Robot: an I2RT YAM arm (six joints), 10 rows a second.
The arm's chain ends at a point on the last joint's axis. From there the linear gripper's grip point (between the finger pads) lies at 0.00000 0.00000 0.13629 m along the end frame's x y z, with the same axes.
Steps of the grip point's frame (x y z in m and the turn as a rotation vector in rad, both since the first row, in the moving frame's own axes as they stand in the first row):
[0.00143 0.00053 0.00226 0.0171 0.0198 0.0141]
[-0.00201 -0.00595 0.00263 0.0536 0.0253 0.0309]
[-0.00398 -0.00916 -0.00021 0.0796 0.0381 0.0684]
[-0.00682 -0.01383 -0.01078 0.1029 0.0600 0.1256]
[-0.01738 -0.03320 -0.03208 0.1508 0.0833 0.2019]
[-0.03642 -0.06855 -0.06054 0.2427 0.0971 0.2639]
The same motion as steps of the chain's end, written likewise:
[-0.00128 0.00284 0.00231 0.0171 0.0198 0.0141]
[-0.00557 0.00130 0.00287 0.0536 0.0253 0.0309]
[-0.00953 0.00149 0.00032 0.0796 0.0381 0.0684]
[-0.01584 -0.00039 -0.00982 0.1029 0.0600 0.1256]
[-0.03066 -0.01403 -0.03007 0.1508 0.0833 0.2019]
[-0.05367 -0.03795 -0.05594 0.2427 0.0971 0.2639]

